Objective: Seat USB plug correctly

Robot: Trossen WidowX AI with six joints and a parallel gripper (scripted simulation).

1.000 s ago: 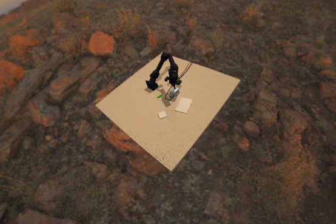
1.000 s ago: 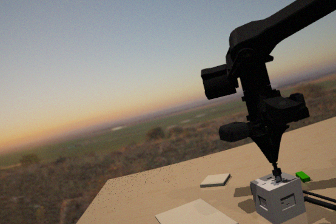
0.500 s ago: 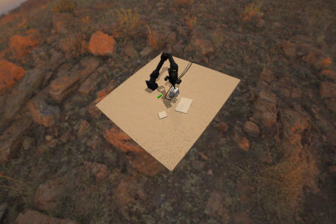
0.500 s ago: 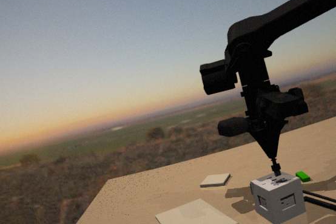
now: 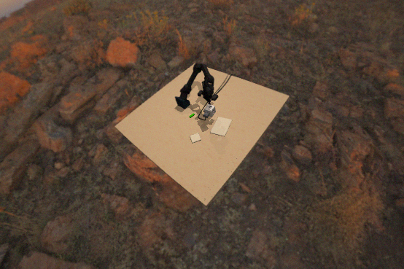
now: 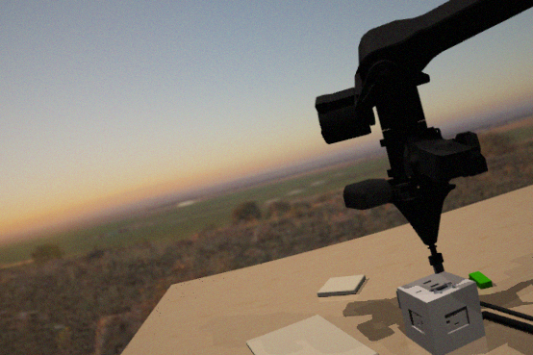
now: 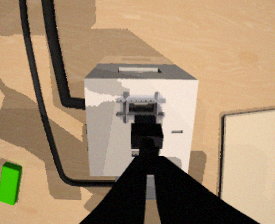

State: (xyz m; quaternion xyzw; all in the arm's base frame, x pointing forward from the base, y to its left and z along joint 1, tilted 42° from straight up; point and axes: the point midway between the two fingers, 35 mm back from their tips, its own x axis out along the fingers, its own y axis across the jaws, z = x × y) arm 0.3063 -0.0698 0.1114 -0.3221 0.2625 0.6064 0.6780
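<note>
The black USB plug lies 20 mm below my gripper tip. Also, from my gripper tip: white plate (180 mm ahead, 110 mm to the right, 130 mm below); then USB socket (10 mm to the left, 70 mm below); then green block (150 mm behind, 120 mm to the right, 130 mm below).
</note>
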